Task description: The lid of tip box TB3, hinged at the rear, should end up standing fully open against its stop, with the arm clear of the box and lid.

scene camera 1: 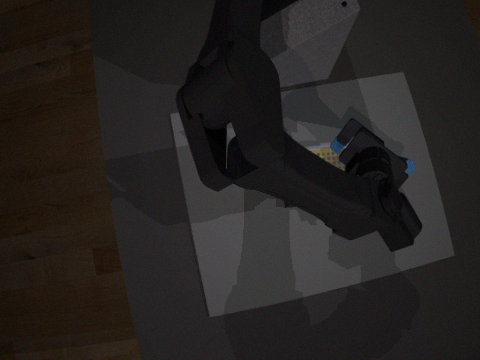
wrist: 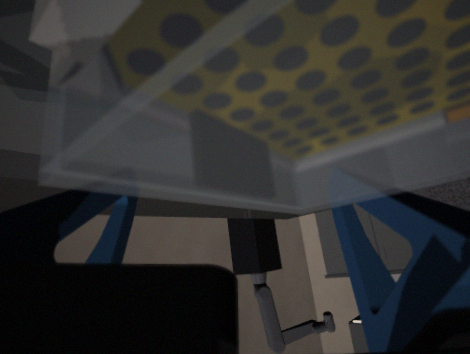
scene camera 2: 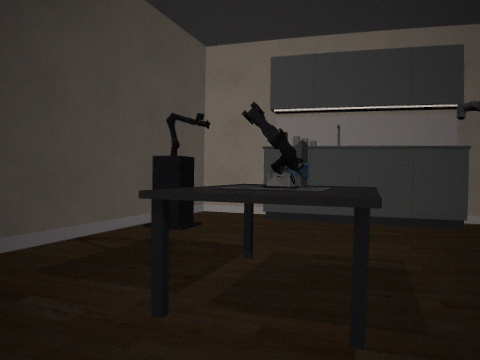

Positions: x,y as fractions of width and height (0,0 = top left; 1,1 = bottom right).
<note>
My gripper (scene camera 1: 0.77,0.40) is open and touches a translucent lid (wrist: 0.63,0.32). Also in view: a light grey mat (scene camera 1: 0.53,0.70).
My gripper is seen too in the wrist view (wrist: 0.50,0.50). The light grey mat also shows in the wrist view (wrist: 0.07,0.17).
</note>
